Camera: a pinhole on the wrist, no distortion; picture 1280 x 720 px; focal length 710.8 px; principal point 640.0 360.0 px. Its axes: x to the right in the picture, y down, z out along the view. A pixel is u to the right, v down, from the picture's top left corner.
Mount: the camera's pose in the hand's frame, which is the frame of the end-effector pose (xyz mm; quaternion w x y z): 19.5 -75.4 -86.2 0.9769 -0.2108 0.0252 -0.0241
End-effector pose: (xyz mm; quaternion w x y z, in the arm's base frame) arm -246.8 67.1 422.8 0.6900 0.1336 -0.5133 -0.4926
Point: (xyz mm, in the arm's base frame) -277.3 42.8 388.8
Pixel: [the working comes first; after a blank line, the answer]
In the camera's frame: -23.7 -15.9 89.7

452.3 234.1
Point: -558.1 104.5 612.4
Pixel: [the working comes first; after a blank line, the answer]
In the camera's frame: 42.4 -130.3 429.1

710.3 144.2
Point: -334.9 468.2 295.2
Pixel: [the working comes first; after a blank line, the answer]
In the camera's frame: -435.4 8.2 241.4

outside the picture
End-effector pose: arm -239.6 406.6 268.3 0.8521 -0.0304 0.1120 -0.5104
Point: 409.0 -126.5 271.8
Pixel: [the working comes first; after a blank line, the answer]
In the camera's frame: 707.5 262.7 443.0

outside the picture
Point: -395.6 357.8 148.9
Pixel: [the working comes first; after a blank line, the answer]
In the camera's frame: -22.4 -32.6 -83.4

behind the camera
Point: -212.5 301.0 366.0
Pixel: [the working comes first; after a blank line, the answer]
In the camera's frame: 60.2 -48.3 193.8

860.7 182.9
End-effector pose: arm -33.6 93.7 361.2 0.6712 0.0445 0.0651 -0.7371
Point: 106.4 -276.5 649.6
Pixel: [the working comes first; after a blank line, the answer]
In the camera's frame: 255.9 48.5 507.5

998.4 428.0
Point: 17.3 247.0 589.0
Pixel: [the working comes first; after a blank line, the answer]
In the camera's frame: -226.7 -32.2 292.6

89.2 281.7
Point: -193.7 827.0 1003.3
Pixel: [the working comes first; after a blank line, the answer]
In the camera's frame: -835.3 -437.0 428.1

outside the picture
